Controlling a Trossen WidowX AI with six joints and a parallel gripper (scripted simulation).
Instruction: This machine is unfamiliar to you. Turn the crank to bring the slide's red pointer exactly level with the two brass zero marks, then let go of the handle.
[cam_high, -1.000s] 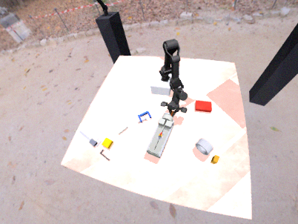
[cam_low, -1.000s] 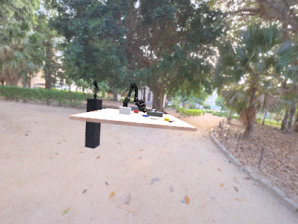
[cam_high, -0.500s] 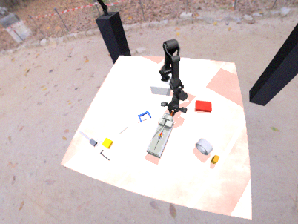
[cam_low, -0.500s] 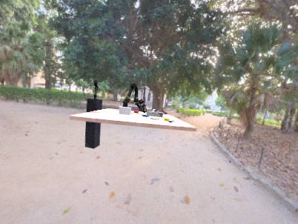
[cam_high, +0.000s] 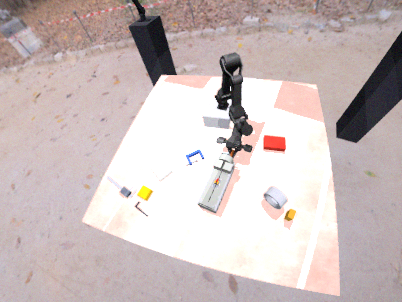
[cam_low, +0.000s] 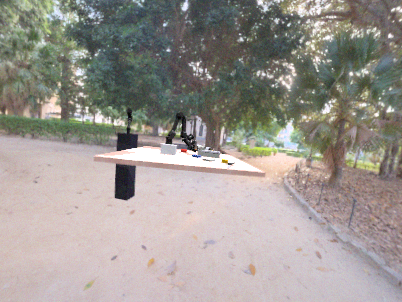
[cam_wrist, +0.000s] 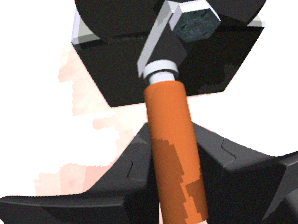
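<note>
My gripper tip is 30 mm below the crank handle and 20 mm past it. From my gripper tip the other things lie so: white tile 350 mm to the right, 180 mm ahead, 20 mm below; red pointer 150 mm ahead, 50 mm above, 10 mm to the right; red block 200 mm to the left, 190 mm behind, 20 mm below.
</note>
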